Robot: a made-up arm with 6 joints.
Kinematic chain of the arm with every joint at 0, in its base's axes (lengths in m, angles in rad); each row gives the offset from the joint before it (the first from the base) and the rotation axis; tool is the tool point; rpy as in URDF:
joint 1: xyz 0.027 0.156 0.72 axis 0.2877 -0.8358 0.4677
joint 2: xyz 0.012 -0.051 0 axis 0.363 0.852 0.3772
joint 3: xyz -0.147 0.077 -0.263 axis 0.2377 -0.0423 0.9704
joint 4: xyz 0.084 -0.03 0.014 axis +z
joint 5: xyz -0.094 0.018 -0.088 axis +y
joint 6: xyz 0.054 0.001 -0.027 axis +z
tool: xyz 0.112 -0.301 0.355 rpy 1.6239 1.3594 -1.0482
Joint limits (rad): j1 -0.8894..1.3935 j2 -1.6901..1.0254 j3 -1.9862..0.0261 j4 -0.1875..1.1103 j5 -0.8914..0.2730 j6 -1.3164..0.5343
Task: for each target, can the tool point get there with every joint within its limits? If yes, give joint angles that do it. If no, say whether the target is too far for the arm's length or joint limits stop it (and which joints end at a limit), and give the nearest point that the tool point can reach.
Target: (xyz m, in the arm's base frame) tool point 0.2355 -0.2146 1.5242
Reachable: no: joint limits stop it (at a limit: joint 1, joint 2, joint 4, joint 5) | nearest point 0.0405 -0.0023 1.2711 | short by 0.384 m
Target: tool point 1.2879 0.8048 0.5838
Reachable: no: too far | nearest point 0.6132 0.5040 0.6332 | short by 0.740 m
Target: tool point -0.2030 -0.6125 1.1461
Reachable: no: joint limits stop it (at a limit: joint 2, joint 4, joint 5) | nearest point -0.2431 -0.3112 0.9780 | short by 0.347 m
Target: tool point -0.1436 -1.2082 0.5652
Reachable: no: too far | nearest point -0.1340 -0.4640 0.5300 | short by 0.745 m
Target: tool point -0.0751 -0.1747 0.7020
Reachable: yes | joints 0.2110 0.0622 -0.8420 0.2184 0.1795 -0.0498
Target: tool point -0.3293 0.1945 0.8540
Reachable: yes | joints 0.0058 0.0046 -1.7305 0.4287 -0.5699 0.0813
